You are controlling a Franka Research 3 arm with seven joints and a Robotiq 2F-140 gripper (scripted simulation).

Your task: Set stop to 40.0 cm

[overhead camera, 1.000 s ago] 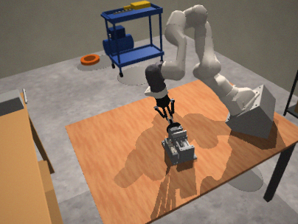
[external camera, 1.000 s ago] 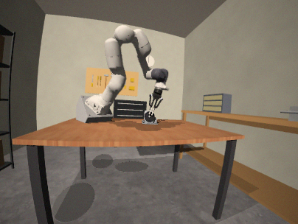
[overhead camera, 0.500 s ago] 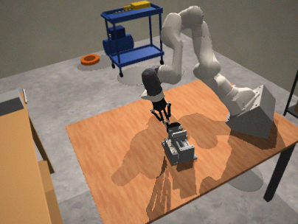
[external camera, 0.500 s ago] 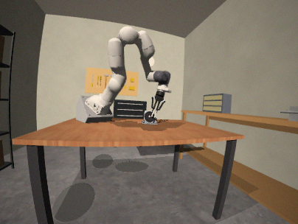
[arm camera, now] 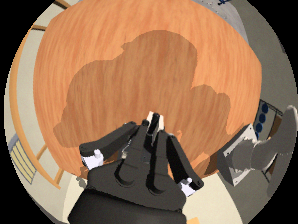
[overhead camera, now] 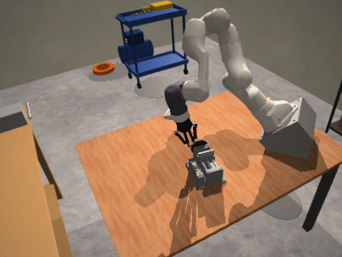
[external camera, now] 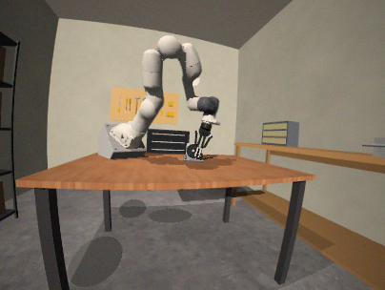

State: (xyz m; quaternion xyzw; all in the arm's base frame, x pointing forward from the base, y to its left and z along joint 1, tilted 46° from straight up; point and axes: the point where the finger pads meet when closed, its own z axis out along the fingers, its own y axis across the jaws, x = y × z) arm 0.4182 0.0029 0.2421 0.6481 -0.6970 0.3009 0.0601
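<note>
My hand is 1 cm past the handwheel, 2 cm to the right of it and 1 cm above it.
</note>
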